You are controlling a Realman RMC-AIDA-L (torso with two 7-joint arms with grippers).
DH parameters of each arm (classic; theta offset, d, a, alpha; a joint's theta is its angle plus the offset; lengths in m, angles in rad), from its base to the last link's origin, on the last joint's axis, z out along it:
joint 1: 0 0.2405 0 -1.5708
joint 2: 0 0 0 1.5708
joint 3: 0 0.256 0 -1.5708
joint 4: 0 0 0 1.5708
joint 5: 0 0.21 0 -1.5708
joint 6: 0 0 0 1.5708
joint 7: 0 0.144 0 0
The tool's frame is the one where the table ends.
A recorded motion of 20 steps. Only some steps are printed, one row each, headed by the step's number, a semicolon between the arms.
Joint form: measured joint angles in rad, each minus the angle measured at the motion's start. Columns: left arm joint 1, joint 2, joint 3, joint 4, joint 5, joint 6, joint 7; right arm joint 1, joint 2, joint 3, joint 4, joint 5, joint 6, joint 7.
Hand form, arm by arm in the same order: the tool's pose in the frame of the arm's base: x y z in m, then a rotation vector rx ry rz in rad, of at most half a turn. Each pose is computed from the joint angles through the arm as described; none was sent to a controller.
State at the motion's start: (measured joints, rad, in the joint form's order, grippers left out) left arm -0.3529 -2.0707 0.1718 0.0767 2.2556 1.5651 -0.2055; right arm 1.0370 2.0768 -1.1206 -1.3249 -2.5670 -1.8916 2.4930
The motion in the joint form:
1: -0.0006 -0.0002 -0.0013 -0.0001 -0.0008 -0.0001 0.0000; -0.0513 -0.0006 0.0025 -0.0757 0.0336 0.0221 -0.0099
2: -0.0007 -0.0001 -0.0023 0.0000 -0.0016 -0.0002 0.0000; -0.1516 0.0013 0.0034 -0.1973 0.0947 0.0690 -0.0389
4: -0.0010 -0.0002 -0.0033 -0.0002 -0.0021 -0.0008 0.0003; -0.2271 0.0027 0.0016 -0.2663 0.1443 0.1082 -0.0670
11: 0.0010 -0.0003 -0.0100 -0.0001 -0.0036 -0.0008 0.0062; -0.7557 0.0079 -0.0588 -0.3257 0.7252 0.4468 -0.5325
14: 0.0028 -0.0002 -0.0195 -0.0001 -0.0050 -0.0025 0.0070; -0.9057 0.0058 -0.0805 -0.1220 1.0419 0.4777 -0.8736
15: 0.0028 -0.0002 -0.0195 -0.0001 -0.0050 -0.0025 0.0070; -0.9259 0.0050 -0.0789 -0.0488 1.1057 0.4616 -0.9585
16: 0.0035 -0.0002 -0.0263 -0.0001 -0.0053 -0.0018 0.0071; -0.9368 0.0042 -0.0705 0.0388 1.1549 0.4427 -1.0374
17: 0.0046 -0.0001 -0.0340 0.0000 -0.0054 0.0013 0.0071; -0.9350 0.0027 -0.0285 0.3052 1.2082 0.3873 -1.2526
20: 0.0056 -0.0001 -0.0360 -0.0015 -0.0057 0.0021 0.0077; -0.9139 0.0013 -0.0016 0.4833 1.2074 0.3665 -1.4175
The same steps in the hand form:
1: -0.3143 0.2197 -0.0675 -2.4663 -0.0029 -0.7633; 0.0512 0.3774 0.0429 -2.8207 0.5960 -0.3622
2: -0.3143 0.2200 -0.0673 -2.4645 -0.0034 -0.7631; 0.0589 0.3713 0.0555 -2.7851 0.5308 -0.2207
4: -0.3143 0.2202 -0.0673 -2.4632 -0.0036 -0.7627; 0.0667 0.3658 0.0625 -2.7622 0.4907 -0.1311
11: -0.3148 0.2204 -0.0666 -2.4537 -0.0019 -0.7596; 0.1386 0.3164 0.0706 -2.6640 0.2704 0.5197
14: -0.3155 0.2211 -0.0657 -2.4429 -0.0079 -0.7565; 0.1818 0.2936 0.0616 -2.5789 0.2360 0.8118
15: -0.3155 0.2211 -0.0657 -2.4429 -0.0079 -0.7565; 0.1946 0.2880 0.0579 -2.5556 0.2378 0.8715
16: -0.3157 0.2216 -0.0651 -2.4357 -0.0111 -0.7572; 0.2096 0.2834 0.0531 -2.5298 0.2572 0.9190
17: -0.3157 0.2219 -0.0641 -2.4272 -0.0139 -0.7604; 0.2534 0.2698 0.0330 -2.4771 0.3166 0.9663
20: -0.3157 0.2216 -0.0641 -2.4246 -0.0158 -0.7624; 0.2770 0.2606 0.0150 -2.4581 0.3155 0.9494

